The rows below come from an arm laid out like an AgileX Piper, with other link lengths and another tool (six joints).
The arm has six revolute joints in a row. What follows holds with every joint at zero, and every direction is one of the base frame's. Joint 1 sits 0.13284 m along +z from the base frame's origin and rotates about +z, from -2.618 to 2.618 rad. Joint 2 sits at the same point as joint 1 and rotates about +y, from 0 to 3.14 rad. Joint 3 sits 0.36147 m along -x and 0.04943 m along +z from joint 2 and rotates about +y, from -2.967 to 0 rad. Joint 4 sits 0.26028 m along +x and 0.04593 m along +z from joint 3 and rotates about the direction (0.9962, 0, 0.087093), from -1.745 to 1.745 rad. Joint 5 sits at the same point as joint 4 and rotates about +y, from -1.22 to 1.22 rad. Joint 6 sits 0.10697 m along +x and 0.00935 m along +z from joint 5 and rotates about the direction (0.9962, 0, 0.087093), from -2.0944 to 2.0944 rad. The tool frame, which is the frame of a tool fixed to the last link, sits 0.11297 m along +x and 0.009 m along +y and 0.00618 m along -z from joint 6; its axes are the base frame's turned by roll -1.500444, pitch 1.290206 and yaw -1.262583 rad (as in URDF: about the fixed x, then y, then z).
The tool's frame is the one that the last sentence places.
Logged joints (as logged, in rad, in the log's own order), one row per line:
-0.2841 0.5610 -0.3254 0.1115 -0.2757 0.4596
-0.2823 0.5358 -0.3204 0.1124 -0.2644 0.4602
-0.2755 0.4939 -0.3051 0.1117 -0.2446 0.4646
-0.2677 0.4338 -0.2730 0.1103 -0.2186 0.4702
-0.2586 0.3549 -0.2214 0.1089 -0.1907 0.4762
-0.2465 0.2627 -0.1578 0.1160 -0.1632 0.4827
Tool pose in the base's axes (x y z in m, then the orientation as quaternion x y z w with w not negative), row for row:
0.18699 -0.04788 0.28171 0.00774 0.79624 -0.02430 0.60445
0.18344 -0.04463 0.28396 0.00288 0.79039 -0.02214 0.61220
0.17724 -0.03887 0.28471 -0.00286 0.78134 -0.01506 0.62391
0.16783 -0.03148 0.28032 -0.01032 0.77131 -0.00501 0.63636
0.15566 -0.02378 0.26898 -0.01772 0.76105 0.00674 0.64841
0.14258 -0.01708 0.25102 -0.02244 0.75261 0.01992 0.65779
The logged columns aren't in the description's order. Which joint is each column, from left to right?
Columns, left to right: joint 4, joint 2, joint 3, joint 5, joint 1, joint 6.
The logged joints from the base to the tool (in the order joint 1, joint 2, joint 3, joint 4, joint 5, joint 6), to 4 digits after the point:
-0.2757 0.5610 -0.3254 -0.2841 0.1115 0.4596
-0.2644 0.5358 -0.3204 -0.2823 0.1124 0.4602
-0.2446 0.4939 -0.3051 -0.2755 0.1117 0.4646
-0.2186 0.4338 -0.2730 -0.2677 0.1103 0.4702
-0.1907 0.3549 -0.2214 -0.2586 0.1089 0.4762
-0.1632 0.2627 -0.1578 -0.2465 0.1160 0.4827

